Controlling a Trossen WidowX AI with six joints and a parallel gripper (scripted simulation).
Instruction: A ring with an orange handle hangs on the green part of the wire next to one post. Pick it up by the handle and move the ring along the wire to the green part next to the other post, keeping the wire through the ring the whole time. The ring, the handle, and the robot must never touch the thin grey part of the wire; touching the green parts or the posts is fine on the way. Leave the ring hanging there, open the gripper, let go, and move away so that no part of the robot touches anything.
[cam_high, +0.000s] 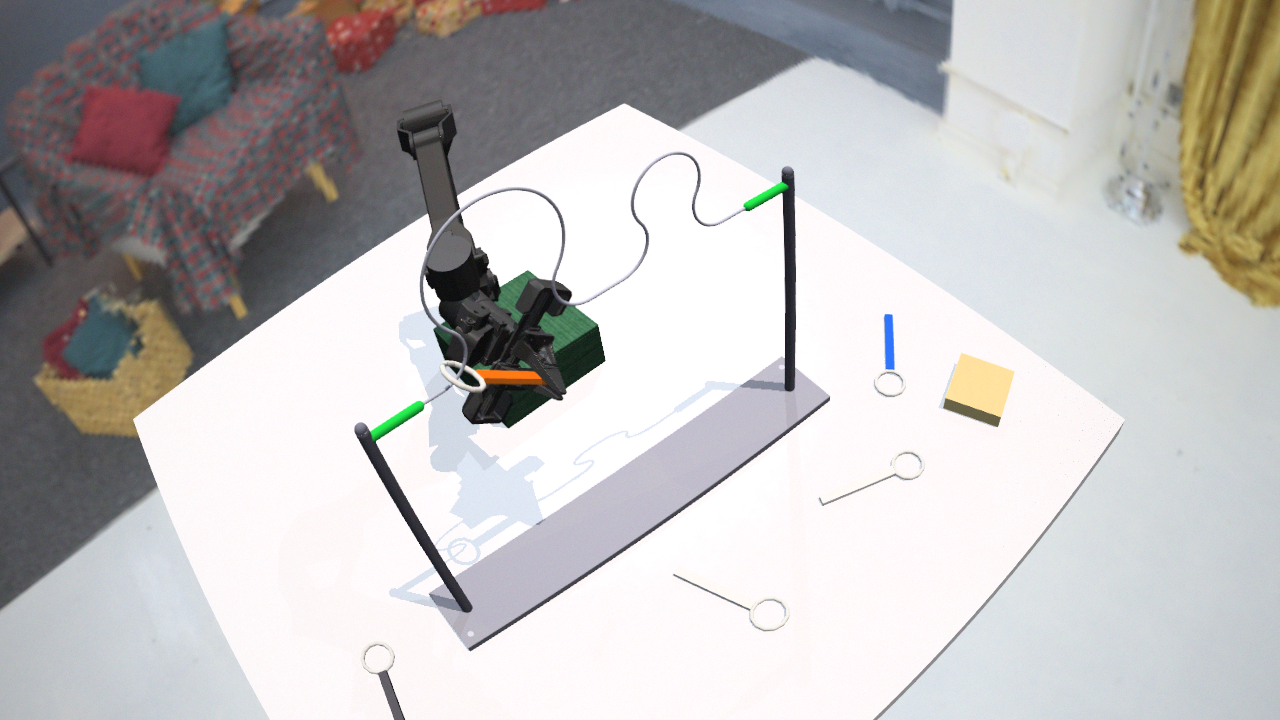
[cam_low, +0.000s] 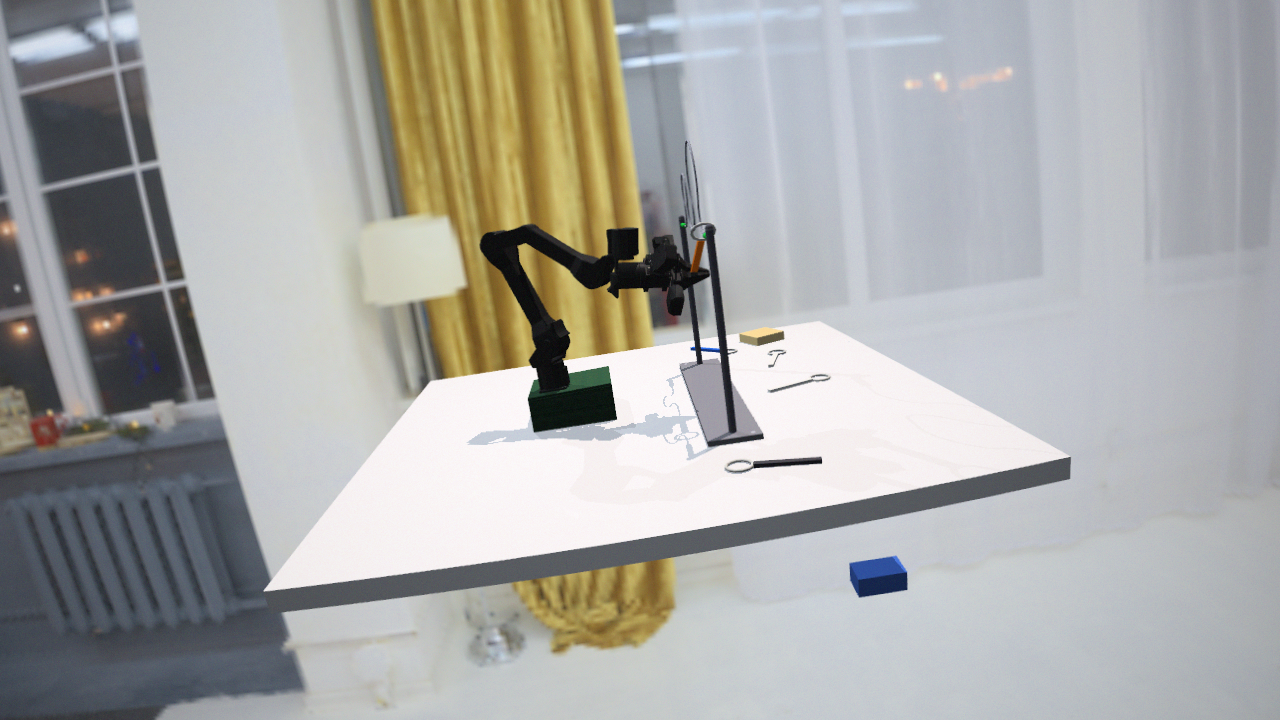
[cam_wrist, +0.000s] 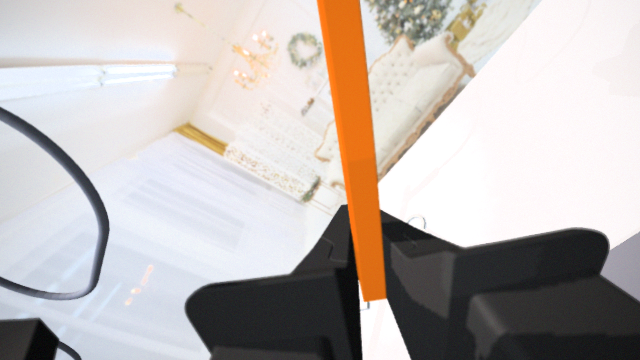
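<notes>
The ring with orange handle is 20 mm behind my gripper tip, 70 mm to the right of it and 70 mm above it. From my gripper tip the other things lie so: tan block: 180 mm ahead, 590 mm to the left, 290 mm below; then ring with blue handle: 30 mm ahead, 520 mm to the left, 300 mm below.
</notes>
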